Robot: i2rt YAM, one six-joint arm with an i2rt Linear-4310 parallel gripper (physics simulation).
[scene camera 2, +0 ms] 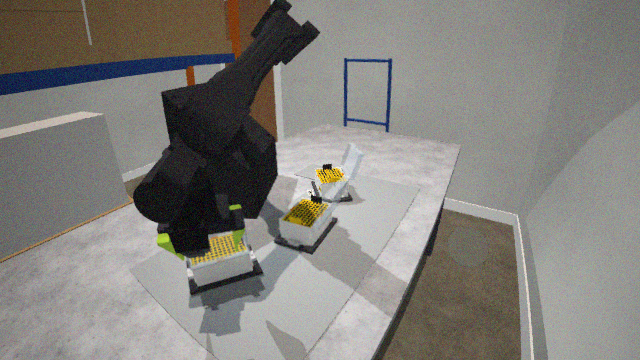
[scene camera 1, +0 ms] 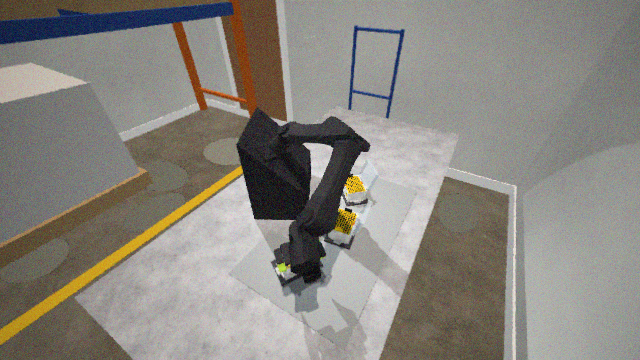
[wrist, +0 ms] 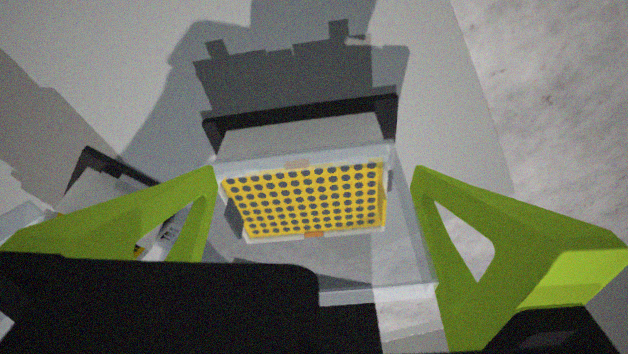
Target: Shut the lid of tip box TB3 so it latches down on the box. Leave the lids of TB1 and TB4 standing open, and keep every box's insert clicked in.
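Pixels of known places: gripper, between the fingertips: (scene camera 2: pixel 209 253) (wrist: pixel 314 176); arm's base, origin of its link: (scene camera 1: pixel 273 149).
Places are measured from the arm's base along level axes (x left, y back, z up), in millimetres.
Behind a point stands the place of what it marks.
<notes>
The nearest tip box (scene camera 1: pixel 286 275) {x -262, y -335, z -203 mm} (scene camera 2: pixel 224 271) {x -199, y -337, z -245 mm} (wrist: pixel 305 134) {x -206, y -335, z -245 mm} stands on its dark base, with a yellow insert (wrist: pixel 310 200) {x -190, y -298, z -216 mm} inside. Its clear lid (wrist: pixel 417 235) {x -259, y -332, z -142 mm} reaches toward the bottom of the wrist view and is not flat on the box; its exact angle is hard to tell. My gripper (scene camera 1: pixel 302 262) {x -223, y -358, z -171 mm} (scene camera 2: pixel 207 250) {x -223, y -358, z -171 mm} (wrist: pixel 314 176) {x -223, y -358, z -171 mm} is open and empty, with one green finger on each side of this box. The middle box (scene camera 1: pixel 340 237) {x -9, y -356, z -242 mm} (scene camera 2: pixel 304 232) {x -4, y -371, z -230 mm} and the far box (scene camera 1: pixel 356 196) (scene camera 2: pixel 332 189) hold yellow inserts; their clear lids stand open. I cannot read which label each box bears.
The boxes stand in a row on a grey mat (scene camera 1: pixel 395 200) {x 347, y -401, z -274 mm} (scene camera 2: pixel 390 200) {x 330, y -408, z -273 mm} on the pale table (scene camera 1: pixel 175 300) {x -530, y -97, z -276 mm} (scene camera 2: pixel 65 300) {x -518, y -145, z -276 mm}. The middle box's dark base shows left of the fingers in the wrist view. The arm's dark pedestal (scene camera 1: pixel 275 190) {x -83, y -89, z -109 mm} stands beside the row.
</notes>
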